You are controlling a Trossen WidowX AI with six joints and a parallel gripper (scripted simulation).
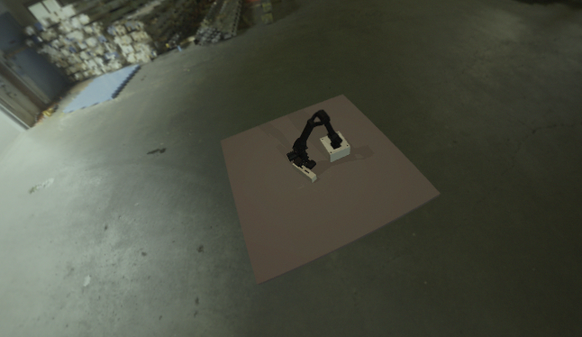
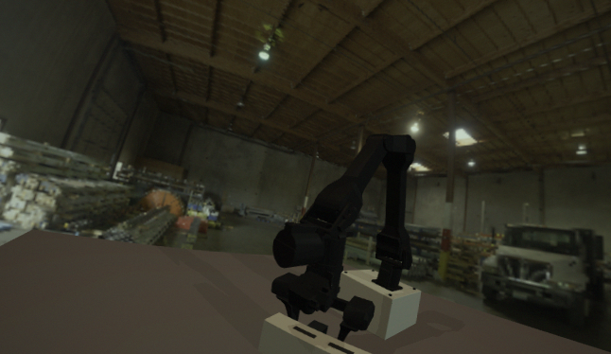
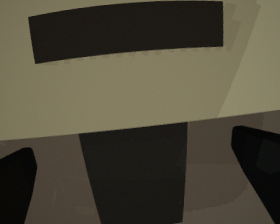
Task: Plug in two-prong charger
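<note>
Now: the black charger 20 mm ahead of my gripper tip, 10 mm to the left of it and 10 mm above it.
</note>
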